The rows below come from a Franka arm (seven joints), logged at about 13 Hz.
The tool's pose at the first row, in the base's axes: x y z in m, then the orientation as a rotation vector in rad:
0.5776, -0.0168, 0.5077, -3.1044, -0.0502, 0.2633
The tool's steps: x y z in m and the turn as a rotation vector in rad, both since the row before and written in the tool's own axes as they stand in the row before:
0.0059, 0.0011, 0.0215, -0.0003, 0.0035, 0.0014
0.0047, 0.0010, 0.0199, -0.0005, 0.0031, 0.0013
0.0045, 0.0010, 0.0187, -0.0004, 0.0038, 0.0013
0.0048, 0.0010, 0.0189, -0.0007, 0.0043, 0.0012
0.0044, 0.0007, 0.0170, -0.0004, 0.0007, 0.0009
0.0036, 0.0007, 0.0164, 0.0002, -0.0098, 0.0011
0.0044, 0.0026, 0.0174, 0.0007, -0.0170, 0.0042
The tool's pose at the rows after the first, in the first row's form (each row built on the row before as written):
0.5798, -0.0172, 0.4855, -3.1052, -0.0480, 0.2579
0.5812, -0.0176, 0.4651, -3.1062, -0.0460, 0.2531
0.5826, -0.0180, 0.4459, -3.1072, -0.0440, 0.2472
0.5844, -0.0184, 0.4265, -3.1085, -0.0422, 0.2406
0.5861, -0.0186, 0.4090, -3.1091, -0.0408, 0.2396
0.5872, -0.0189, 0.3922, -3.1079, -0.0392, 0.2549
0.5888, -0.0210, 0.3743, -3.1055, -0.0329, 0.2814

